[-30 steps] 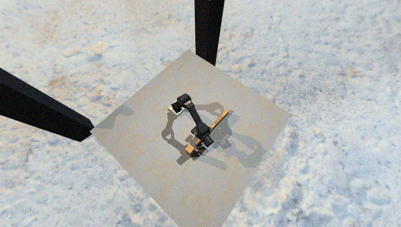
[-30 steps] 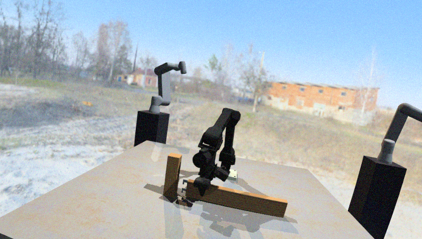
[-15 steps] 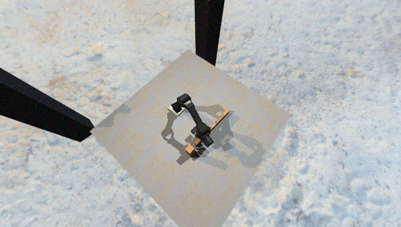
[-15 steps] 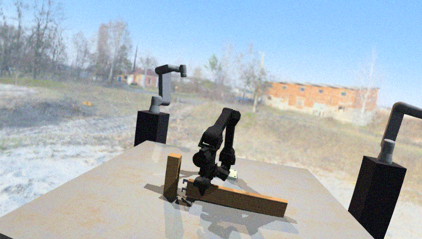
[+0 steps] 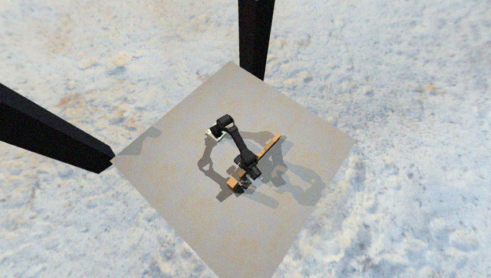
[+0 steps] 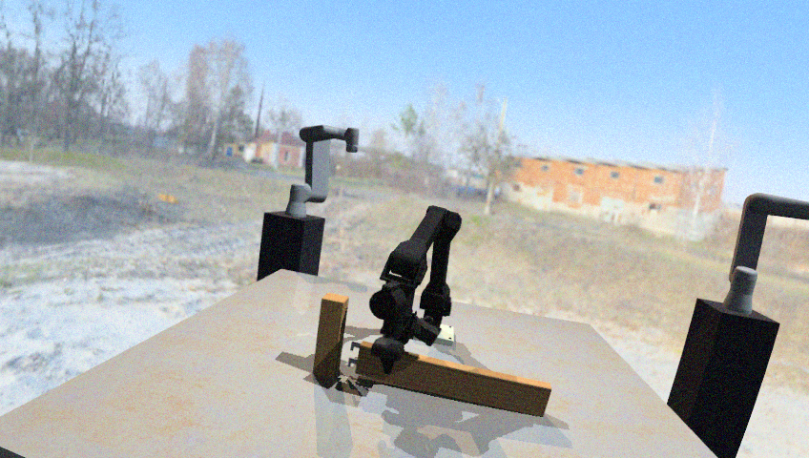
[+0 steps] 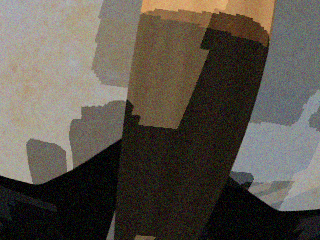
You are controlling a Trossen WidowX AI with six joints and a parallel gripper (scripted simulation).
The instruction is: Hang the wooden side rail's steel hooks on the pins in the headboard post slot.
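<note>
The headboard post is 3 cm ahead of my gripper tip, 14 cm to the right of it and 6 cm above it.
</note>
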